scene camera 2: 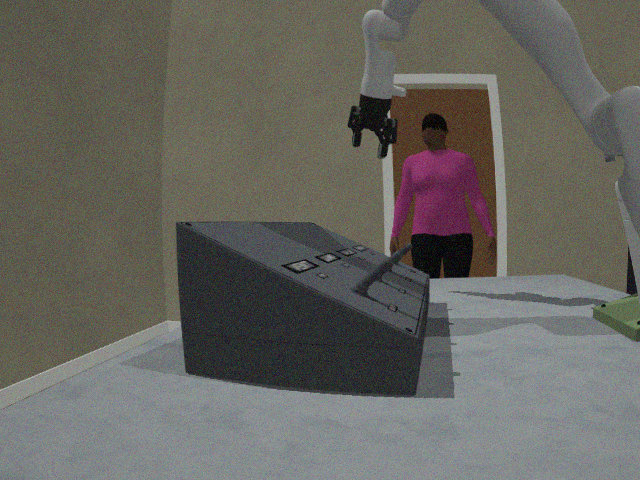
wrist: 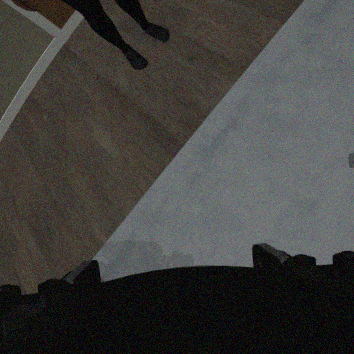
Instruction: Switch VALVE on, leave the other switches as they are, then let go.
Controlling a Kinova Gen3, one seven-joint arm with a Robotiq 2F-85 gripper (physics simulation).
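Both scene camera 2 and the wrist view show my gripper. On my gripper, the spot (wrist: 86, 274) and the spot (scene camera 2: 360, 138) are the same spot.
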